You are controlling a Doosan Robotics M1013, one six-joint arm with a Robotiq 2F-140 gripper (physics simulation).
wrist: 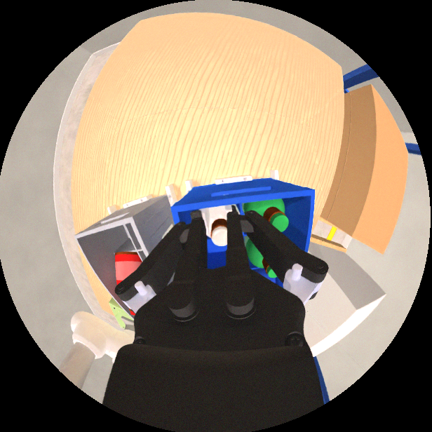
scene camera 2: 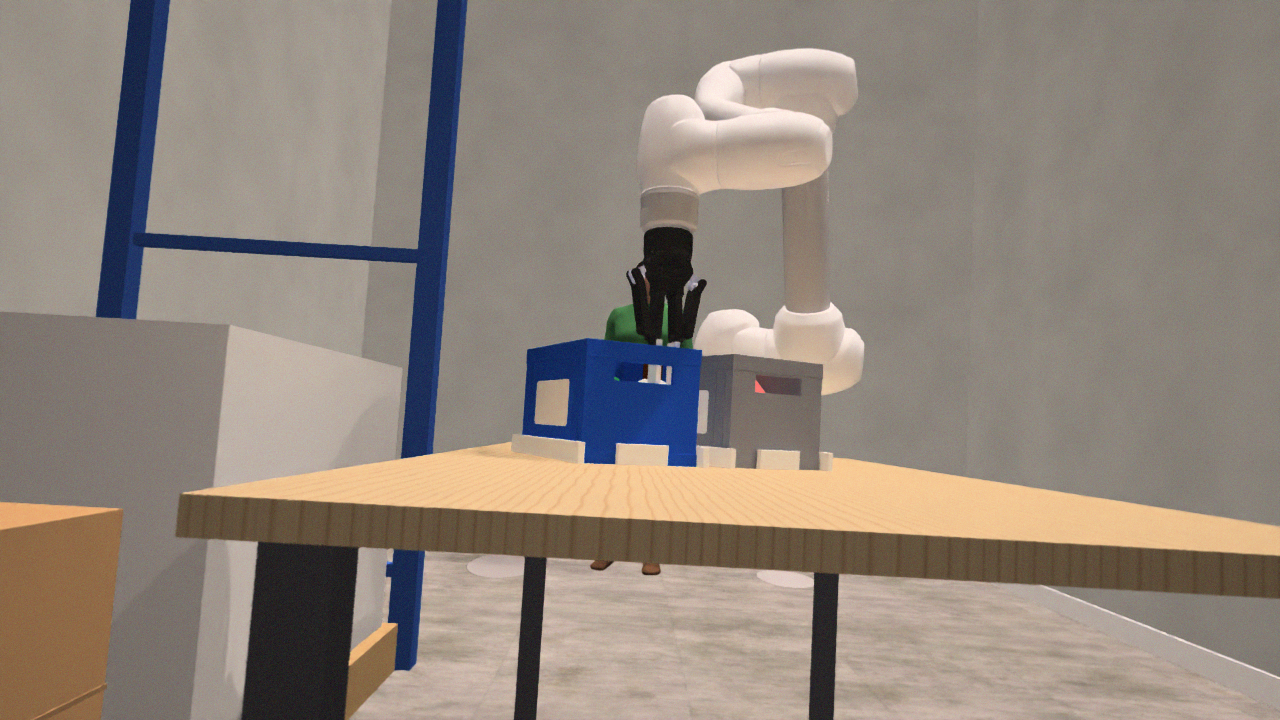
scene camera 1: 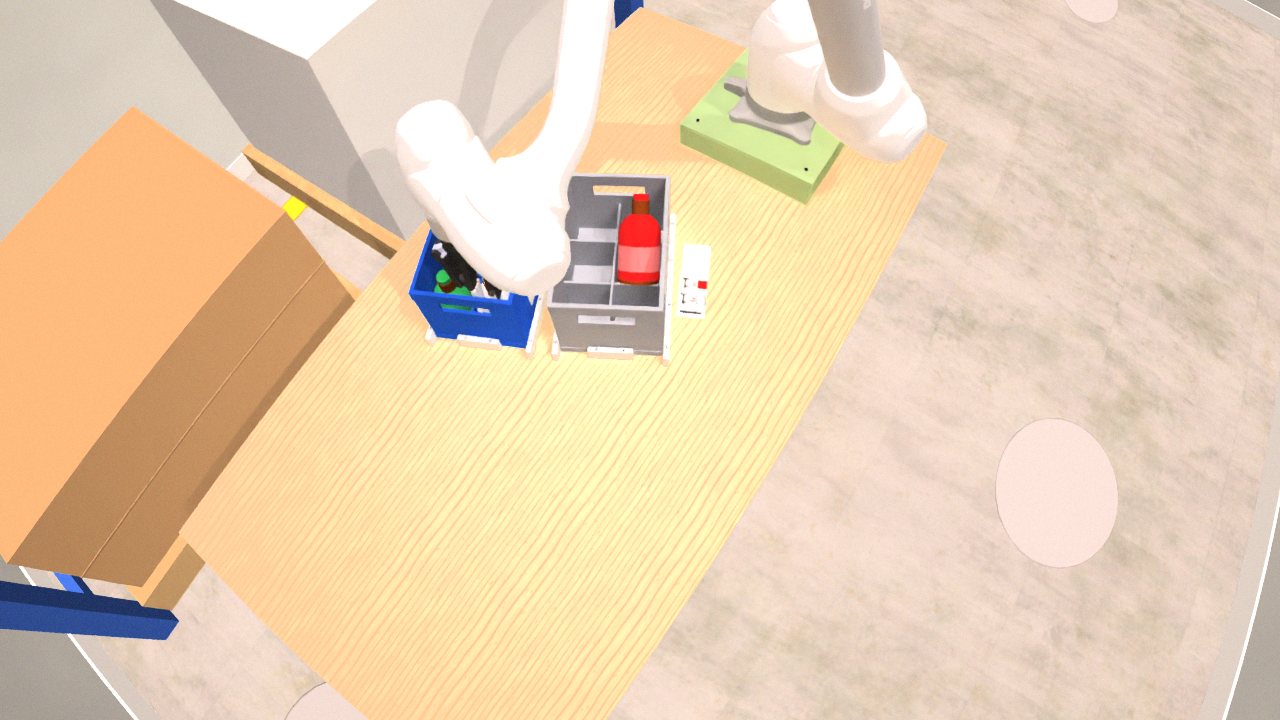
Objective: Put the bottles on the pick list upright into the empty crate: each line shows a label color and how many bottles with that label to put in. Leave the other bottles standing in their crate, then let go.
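Frame: origin at the arm's base, x left, y back, z up, level; metres.
Seen in the pictures: gripper, between the fingertips: (scene camera 2: 663,384); arm's base, origin of its link: (scene camera 1: 780,106).
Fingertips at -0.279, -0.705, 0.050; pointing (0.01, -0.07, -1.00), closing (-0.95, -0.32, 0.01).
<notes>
Pixels of each thing's top centre, then the offset from my fingertips to it, as dx, dy, dz. Level surfaces: height alone.
- blue crate, centre of its top: (scene camera 2: 609,349) (scene camera 1: 479,230) -0.074, +0.100, +0.056
- green bottle, centre of its top: (scene camera 1: 443,275) -0.090, +0.001, +0.044
- red bottle, centre of its top: (scene camera 1: 638,218) +0.175, +0.223, +0.071
- grey crate, centre of its top: (scene camera 1: 611,236) (scene camera 2: 728,362) +0.145, +0.180, +0.056
- pick list, centre of its top: (scene camera 1: 694,279) +0.270, +0.256, -0.117
- wooden table, height of its surface: dz -0.119
My gripper (scene camera 2: 663,365) (wrist: 216,204) reaches down into the blue crate (scene camera 1: 447,324) (scene camera 2: 626,416) (wrist: 295,191), its fingers shut on the neck of a white bottle (wrist: 220,236) that stands in the crate. The arm hides most of this in scene camera 1. Two green bottles (wrist: 265,206) (wrist: 255,250) stand beside it; one green bottle (scene camera 1: 456,291) shows under the fingers in scene camera 1. A red bottle (scene camera 1: 639,255) (wrist: 128,267) stands upright in the grey crate (scene camera 1: 572,335) (scene camera 2: 787,434) (wrist: 155,215). The pick list (scene camera 1: 689,300) shows a red mark; its writing is too small to read.
Both crates sit side by side on the wooden table (scene camera 1: 501,465) (scene camera 2: 501,492) (wrist: 200,100), with white holders at their feet. The green base plate (scene camera 1: 742,161) of the arm is at the back. A large grey box (scene camera 1: 358,89) and an orange box (scene camera 1: 134,268) stand beside the table.
</notes>
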